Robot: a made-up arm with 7 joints. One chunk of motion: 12 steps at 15 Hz.
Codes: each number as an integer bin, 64 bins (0 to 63) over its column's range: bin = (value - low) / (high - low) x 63, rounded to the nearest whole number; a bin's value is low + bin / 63 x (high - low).
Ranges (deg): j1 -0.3..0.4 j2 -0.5..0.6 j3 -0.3..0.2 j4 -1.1..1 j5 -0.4..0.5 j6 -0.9..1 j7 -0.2..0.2
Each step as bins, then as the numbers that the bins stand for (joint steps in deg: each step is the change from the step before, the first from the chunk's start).
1 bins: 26 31 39 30 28 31 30
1 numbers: -0.011 0.041 0.010 -0.100 0.000 0.035 -0.010
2 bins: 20 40 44 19 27 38 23
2 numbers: -0.078 0.198 0.049 -0.467 -0.014 0.246 -0.054
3 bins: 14 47 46 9 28 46 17
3 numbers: -0.144 0.321 0.065 -0.800 0.000 0.487 -0.092
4 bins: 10 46 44 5 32 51 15
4 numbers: -0.189 0.303 0.049 -0.933 0.057 0.638 -0.105
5 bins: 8 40 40 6 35 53 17
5 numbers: -0.211 0.198 0.017 -0.900 0.100 0.698 -0.092
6 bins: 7 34 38 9 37 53 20
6 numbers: -0.222 0.094 0.002 -0.800 0.129 0.698 -0.073
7 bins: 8 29 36 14 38 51 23
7 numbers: -0.211 0.006 -0.014 -0.633 0.143 0.638 -0.054
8 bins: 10 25 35 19 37 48 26
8 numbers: -0.189 -0.063 -0.022 -0.467 0.129 0.548 -0.035
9 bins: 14 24 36 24 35 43 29
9 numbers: -0.144 -0.081 -0.014 -0.300 0.100 0.397 -0.016
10 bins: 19 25 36 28 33 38 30
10 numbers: -0.089 -0.063 -0.014 -0.167 0.071 0.246 -0.010
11 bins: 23 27 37 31 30 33 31
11 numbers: -0.044 -0.029 -0.006 -0.067 0.029 0.095 -0.003
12 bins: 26 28 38 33 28 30 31
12 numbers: -0.011 -0.011 0.002 0.000 0.000 0.005 -0.003
